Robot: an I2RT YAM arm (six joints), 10 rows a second.
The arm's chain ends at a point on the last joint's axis. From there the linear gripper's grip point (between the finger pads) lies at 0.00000 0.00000 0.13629 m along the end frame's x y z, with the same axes.
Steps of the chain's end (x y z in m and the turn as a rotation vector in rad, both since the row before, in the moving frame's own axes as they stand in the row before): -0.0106 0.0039 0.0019 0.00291 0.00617 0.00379; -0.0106 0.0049 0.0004 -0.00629 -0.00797 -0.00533; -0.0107 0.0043 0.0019 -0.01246 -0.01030 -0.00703; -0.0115 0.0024 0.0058 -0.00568 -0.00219 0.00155; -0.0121 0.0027 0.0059 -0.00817 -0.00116 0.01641
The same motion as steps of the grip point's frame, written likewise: -0.0098 0.0035 0.0019 0.00291 0.00617 0.00379; -0.0117 0.0058 0.0004 -0.00629 -0.00797 -0.00533; -0.0121 0.0060 0.0019 -0.01246 -0.01030 -0.00703; -0.0118 0.0032 0.0058 -0.00568 -0.00219 0.00155; -0.0123 0.0038 0.0059 -0.00817 -0.00116 0.01641
